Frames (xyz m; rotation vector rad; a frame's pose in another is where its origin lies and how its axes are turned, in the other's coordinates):
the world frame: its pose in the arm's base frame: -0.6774 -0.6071 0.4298 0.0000 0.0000 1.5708
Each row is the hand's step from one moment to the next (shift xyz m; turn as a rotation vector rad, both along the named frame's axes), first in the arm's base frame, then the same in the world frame.
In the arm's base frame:
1: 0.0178 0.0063 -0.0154 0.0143 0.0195 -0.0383
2: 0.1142 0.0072 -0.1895 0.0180 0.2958 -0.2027
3: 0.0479 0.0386 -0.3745 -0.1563 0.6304 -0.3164
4: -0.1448 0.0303 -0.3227 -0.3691 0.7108 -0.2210
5: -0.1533 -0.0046 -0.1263 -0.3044 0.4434 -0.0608
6: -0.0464 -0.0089 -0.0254 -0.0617 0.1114 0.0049
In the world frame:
1: 0.0063 -0.0178 -0.0154 0.0195 -0.0143 -0.0383
2: 0.0072 -0.1142 -0.1895 0.2958 -0.0180 -0.2027
3: 0.0386 -0.0479 -0.3745 0.6304 0.1563 -0.3164
4: 0.0303 0.1448 -0.3227 0.7108 0.3691 -0.2210
5: -0.0046 0.1533 -0.1263 0.4434 0.3044 -0.0608
6: -0.0089 0.0464 -0.0254 0.1114 0.0617 0.0049

